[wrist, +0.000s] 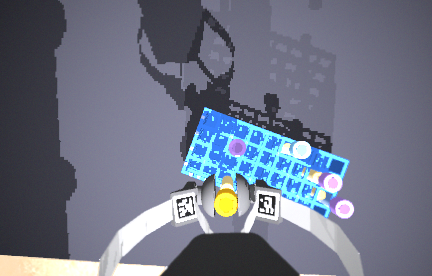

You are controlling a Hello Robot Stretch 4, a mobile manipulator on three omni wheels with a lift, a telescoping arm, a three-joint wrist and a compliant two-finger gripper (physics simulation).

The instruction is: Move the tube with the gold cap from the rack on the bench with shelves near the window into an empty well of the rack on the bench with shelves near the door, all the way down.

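Frame: origin at the robot's base, x ahead, y left, z up, level; metres.
Seen in the pictures: hand, tool point: [226,191].
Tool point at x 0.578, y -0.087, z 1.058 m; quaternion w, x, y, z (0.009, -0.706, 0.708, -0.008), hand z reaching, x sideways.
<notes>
Offsets run from my tool point to a thing's top centre. "*": to the spot under its first point. Level surfaces: height alone.
The tube with the gold cap @[0.007 m back, 0.001 m right, 0.016 m up] [226,202] is between the two rounded fingertips of my gripper [226,196], which is shut on it. Its cap faces the camera, and the tube's body runs away from the camera toward the near long edge of a blue rack @[* 0.075 m ahead, 0.025 m left, 0.116 m down] [204,114]. The rack lies at a slant across the middle and right of the wrist view. Whether the tube's lower end is in a well or above the rack is hidden behind the cap and fingers.
In the blue rack stand a purple-capped tube @[0.032 m ahead, 0.014 m right, 0.053 m down] [237,147] left of its middle, a white-capped tube @[0.027 m ahead, 0.082 m right, 0.053 m down] [301,150] toward the right, and two pink-capped tubes @[0.009 m back, 0.114 m right, 0.053 m down] [330,183] @[0.037 m back, 0.125 m right, 0.053 m down] [342,208] at the right end. Dark shadows of the gripper and rack fall on the grey surface @[0.173 m down] [110,125] behind.
</notes>
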